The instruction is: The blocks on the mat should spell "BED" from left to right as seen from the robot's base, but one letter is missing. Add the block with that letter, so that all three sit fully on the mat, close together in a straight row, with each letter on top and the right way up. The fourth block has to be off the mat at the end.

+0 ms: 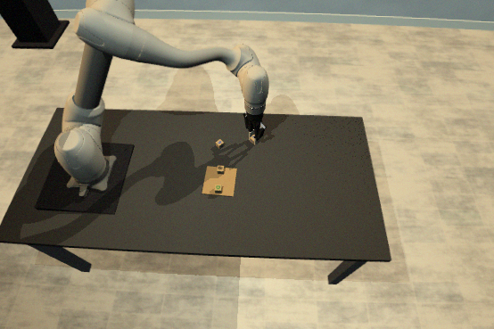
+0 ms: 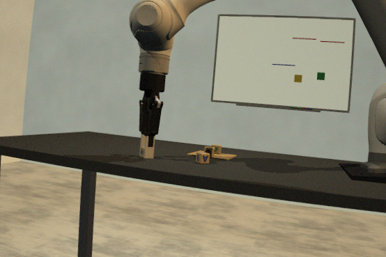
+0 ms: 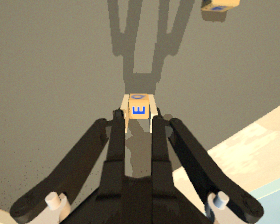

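Now: the tan mat 150 mm behind my hand, 230 mm to the right of it and 30 mm below it. From my hand the other things lie so: letter block: 160 mm behind, 40 mm to the right, 20 mm below; then blue E block: 20 mm below; then black B block: 150 mm behind, 180 mm to the right, 10 mm below.
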